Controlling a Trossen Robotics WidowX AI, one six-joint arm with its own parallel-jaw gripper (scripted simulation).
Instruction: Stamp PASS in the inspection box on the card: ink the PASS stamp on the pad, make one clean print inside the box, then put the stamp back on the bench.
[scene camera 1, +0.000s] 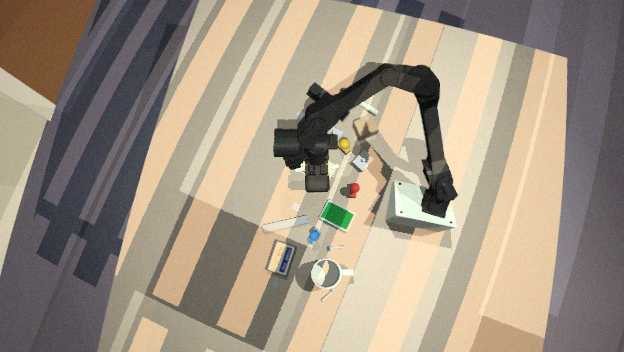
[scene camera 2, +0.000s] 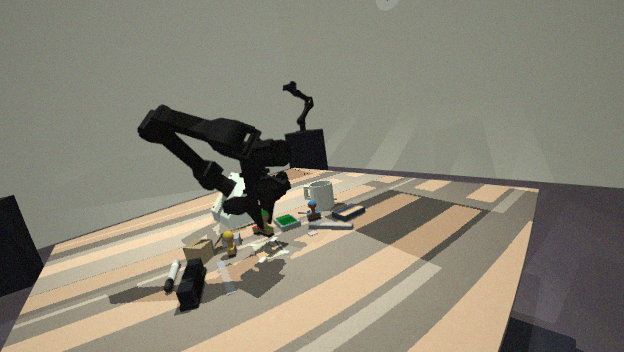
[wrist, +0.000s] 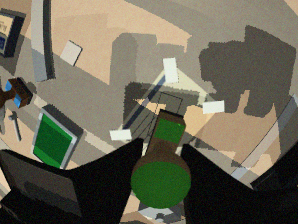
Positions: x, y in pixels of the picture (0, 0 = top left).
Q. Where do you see a green ink pad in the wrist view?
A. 55, 138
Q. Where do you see the gripper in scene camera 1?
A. At 315, 163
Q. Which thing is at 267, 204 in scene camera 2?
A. The gripper.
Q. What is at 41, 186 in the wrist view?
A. The gripper.
